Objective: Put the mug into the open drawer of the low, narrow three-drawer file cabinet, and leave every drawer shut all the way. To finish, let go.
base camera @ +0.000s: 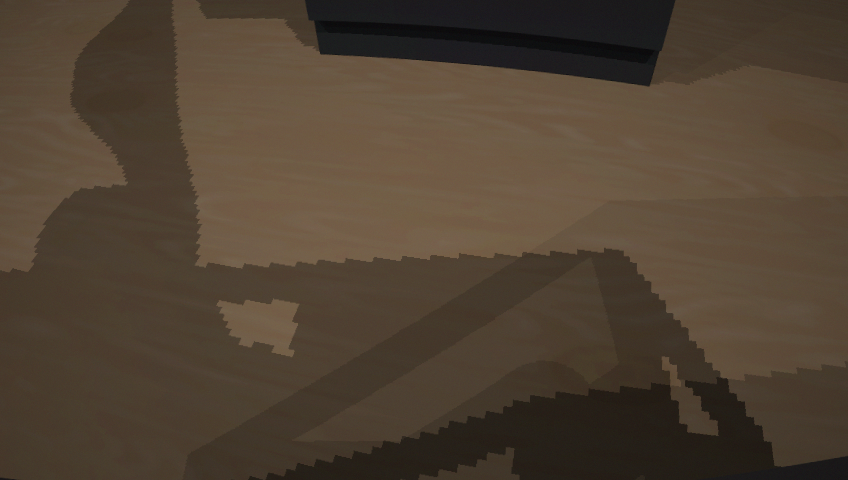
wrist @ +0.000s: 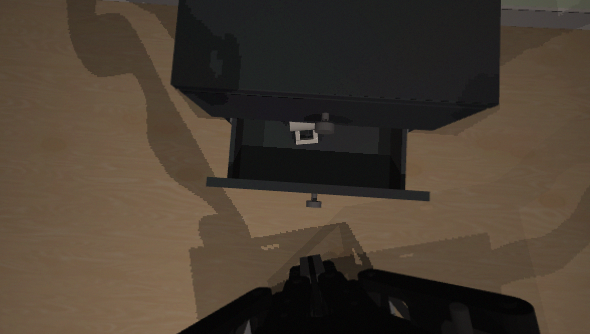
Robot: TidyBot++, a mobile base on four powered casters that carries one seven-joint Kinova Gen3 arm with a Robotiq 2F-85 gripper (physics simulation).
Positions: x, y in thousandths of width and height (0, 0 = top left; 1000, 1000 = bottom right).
Scene:
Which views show the gripper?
The wrist view only.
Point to a drawer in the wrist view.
At 611, 484

